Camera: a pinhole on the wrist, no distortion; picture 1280 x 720 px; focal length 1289.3 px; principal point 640.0 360.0 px. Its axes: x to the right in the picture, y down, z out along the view. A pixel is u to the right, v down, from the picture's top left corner.
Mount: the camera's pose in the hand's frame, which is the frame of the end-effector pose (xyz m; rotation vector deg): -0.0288 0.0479 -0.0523 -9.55 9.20 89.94
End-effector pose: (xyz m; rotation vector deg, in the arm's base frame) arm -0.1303 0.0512 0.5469 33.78 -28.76 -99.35
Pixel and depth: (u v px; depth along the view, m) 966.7 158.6 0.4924
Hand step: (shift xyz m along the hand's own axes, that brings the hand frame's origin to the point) 0.0454 0.2722 0.4039
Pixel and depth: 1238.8 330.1 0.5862
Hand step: -0.0191 0.4355 0.4650
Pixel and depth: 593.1 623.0 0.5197
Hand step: -0.1370 0.1363 0.4597
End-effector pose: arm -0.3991 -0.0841 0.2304 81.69 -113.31 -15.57
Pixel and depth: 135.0 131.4 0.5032
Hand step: 0.0591 -0.0404 0.4811
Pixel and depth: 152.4 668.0 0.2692
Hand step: -0.0938 0.0036 0.2319
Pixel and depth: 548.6 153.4 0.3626
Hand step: 0.0278 0.0980 0.3080
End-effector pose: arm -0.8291 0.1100 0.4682 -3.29 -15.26 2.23
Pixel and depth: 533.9 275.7 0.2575
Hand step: -0.0130 0.0805 0.2041
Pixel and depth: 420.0 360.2 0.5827
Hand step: -0.0310 0.0711 0.5384
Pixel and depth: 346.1 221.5 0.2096
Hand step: -0.0070 0.0446 0.1627
